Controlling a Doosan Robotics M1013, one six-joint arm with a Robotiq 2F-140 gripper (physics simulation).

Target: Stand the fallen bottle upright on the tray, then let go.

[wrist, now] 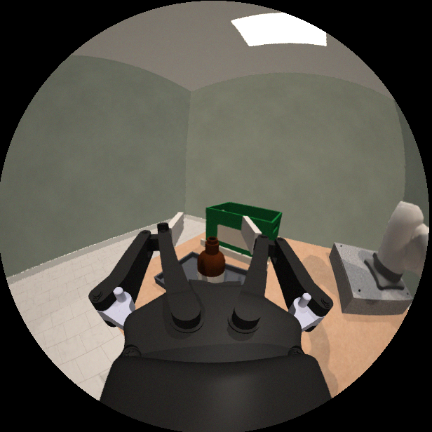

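Observation:
There is my gripper (pixel 212 222). I also see a green crate (pixel 225 224), and with it a grey tray (pixel 189 262) and a brown bottle (pixel 210 263).

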